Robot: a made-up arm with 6 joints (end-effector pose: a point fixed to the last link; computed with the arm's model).
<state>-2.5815 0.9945 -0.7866 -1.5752 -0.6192 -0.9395</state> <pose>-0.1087 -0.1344 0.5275 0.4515 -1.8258 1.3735</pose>
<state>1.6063 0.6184 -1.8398 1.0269 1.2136 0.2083</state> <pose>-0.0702 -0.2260 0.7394 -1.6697 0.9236 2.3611</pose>
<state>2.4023 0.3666 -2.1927 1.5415 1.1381 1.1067</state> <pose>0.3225 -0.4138 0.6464 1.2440 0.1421 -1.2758</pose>
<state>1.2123 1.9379 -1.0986 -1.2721 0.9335 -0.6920</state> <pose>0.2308 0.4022 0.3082 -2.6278 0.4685 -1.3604</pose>
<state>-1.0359 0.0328 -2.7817 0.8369 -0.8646 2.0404</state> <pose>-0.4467 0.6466 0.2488 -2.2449 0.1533 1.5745</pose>
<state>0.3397 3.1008 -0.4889 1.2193 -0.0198 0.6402</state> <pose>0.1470 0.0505 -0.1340 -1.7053 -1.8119 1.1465</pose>
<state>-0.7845 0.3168 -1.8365 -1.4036 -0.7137 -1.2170</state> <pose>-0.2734 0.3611 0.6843 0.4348 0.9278 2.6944</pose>
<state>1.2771 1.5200 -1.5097 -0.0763 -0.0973 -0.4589</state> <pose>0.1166 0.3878 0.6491 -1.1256 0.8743 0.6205</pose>
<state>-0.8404 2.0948 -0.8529 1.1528 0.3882 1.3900</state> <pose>0.3113 -0.2965 0.1664 -2.9708 0.2487 -0.6362</pose>
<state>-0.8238 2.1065 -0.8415 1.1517 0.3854 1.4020</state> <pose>0.3137 -0.2889 0.1596 -2.9588 0.2463 -0.6038</pose>
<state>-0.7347 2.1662 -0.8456 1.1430 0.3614 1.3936</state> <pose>0.3386 -0.2631 0.1341 -2.9556 0.1092 -0.5175</pose>
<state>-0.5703 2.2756 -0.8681 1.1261 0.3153 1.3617</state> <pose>0.3799 -0.2108 0.0885 -2.9465 -0.1760 -0.3790</pose>
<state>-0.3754 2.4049 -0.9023 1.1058 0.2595 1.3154</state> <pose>0.4152 -0.1392 0.0338 -2.9072 -0.5336 -0.2273</pose>
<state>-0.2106 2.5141 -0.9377 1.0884 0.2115 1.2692</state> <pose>0.4318 -0.0734 -0.0129 -2.8428 -0.8499 -0.1109</pose>
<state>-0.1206 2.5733 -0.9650 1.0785 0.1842 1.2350</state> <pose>0.4375 -0.0368 -0.0382 -2.7930 -1.0378 -0.0609</pose>
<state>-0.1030 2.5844 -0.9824 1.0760 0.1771 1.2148</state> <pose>0.4426 -0.0302 -0.0426 -2.7805 -1.0980 -0.0695</pose>
